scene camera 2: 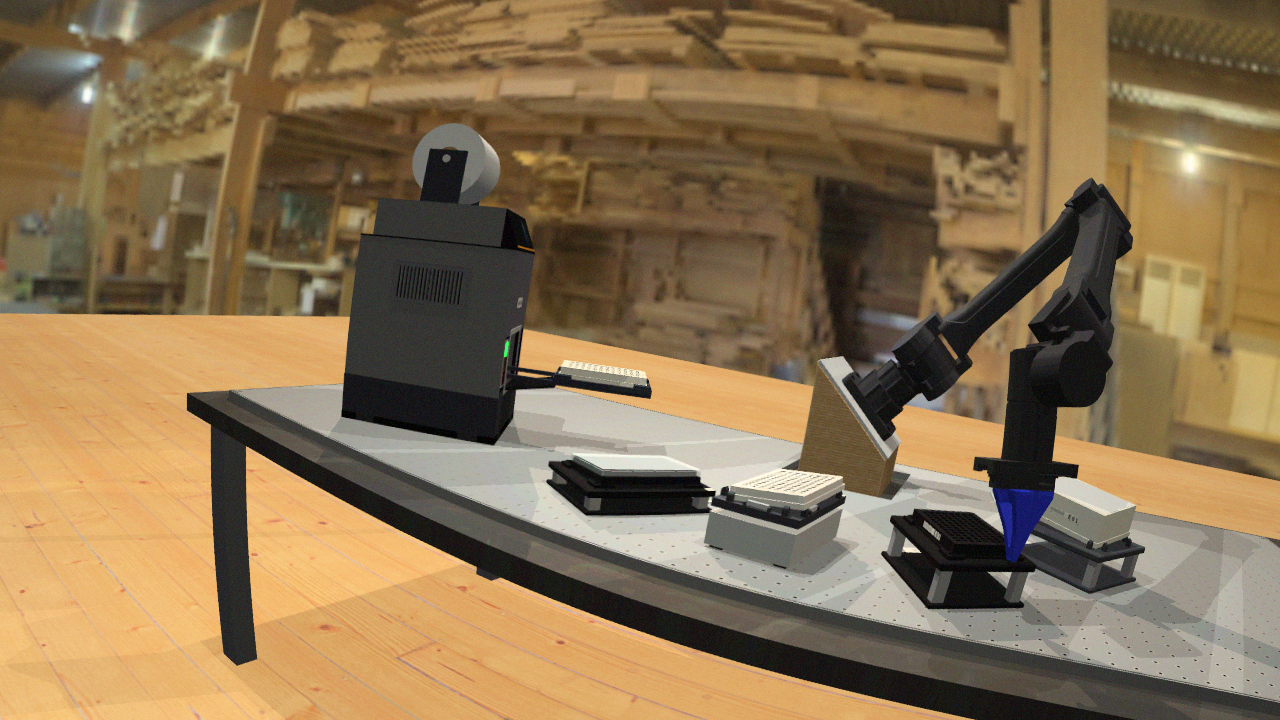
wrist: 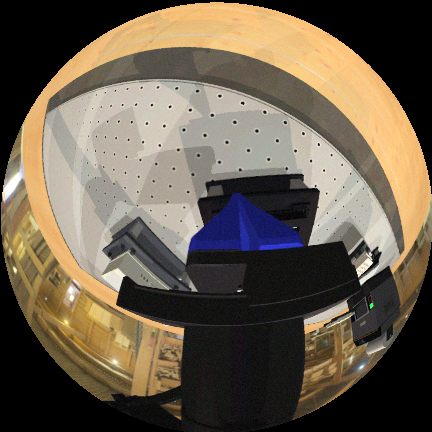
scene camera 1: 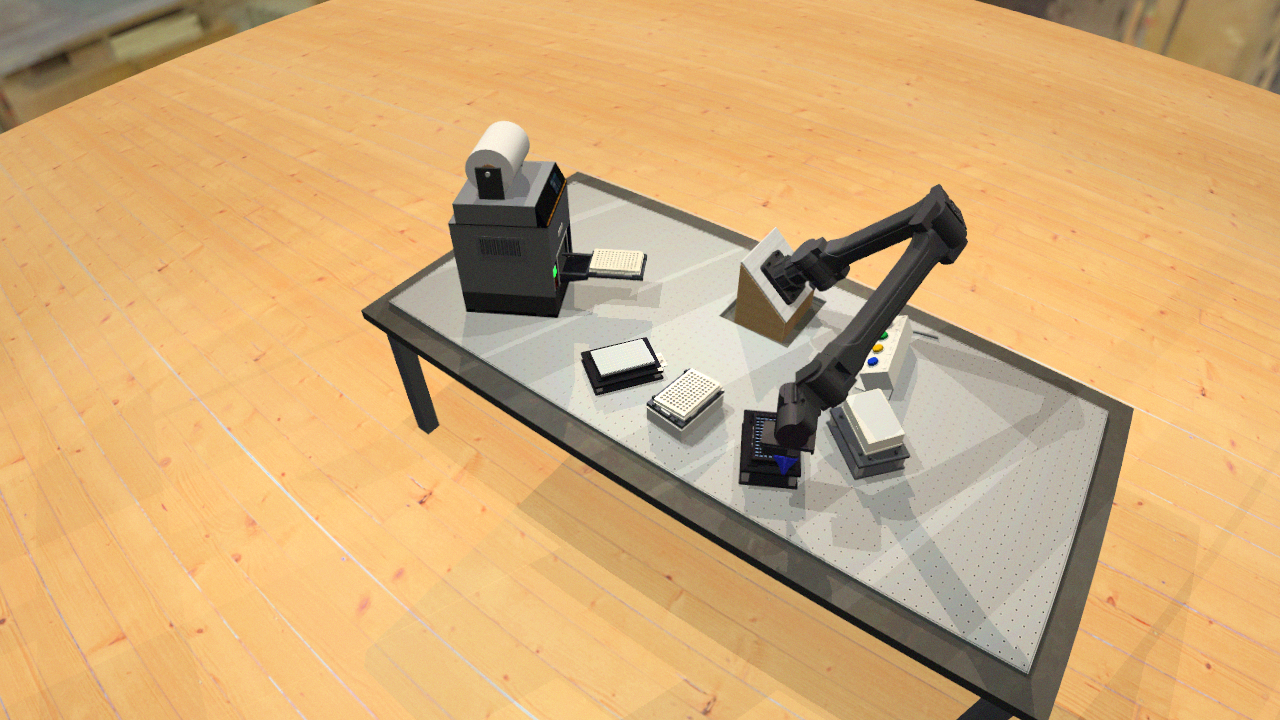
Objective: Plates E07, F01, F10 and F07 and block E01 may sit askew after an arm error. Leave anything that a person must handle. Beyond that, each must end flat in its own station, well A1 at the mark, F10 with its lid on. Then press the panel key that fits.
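Note:
My gripper (scene camera 1: 785, 469) (scene camera 2: 1012, 558) (wrist: 236, 198) is shut and empty, pointing down over the right end of a black plate (scene camera 1: 763, 436) (scene camera 2: 963, 530) on a black raised stand (scene camera 1: 768, 479) (scene camera 2: 973, 599); contact cannot be told. The fingers hide most of this plate in the wrist view. A cream block (scene camera 1: 875, 417) (scene camera 2: 1093, 513) sits on a grey stand (scene camera 1: 880, 467) (scene camera 2: 1085, 578). A cream plate (scene camera 1: 689, 394) (scene camera 2: 787, 486) looks slightly askew on a grey block. A white-topped plate (scene camera 1: 623, 357) (scene camera 2: 635, 464) lies on a low black station. Plate codes are too small to read.
A dark machine (scene camera 1: 510, 259) (scene camera 2: 434, 331) with a white roll holds another cream plate (scene camera 1: 617, 260) (scene camera 2: 602, 372) on its extended tray. A button panel (scene camera 1: 886, 362) with green, yellow and blue keys stands partly behind my arm. My arm's wedge base (scene camera 1: 768, 308) (scene camera 2: 832, 438) is nearby.

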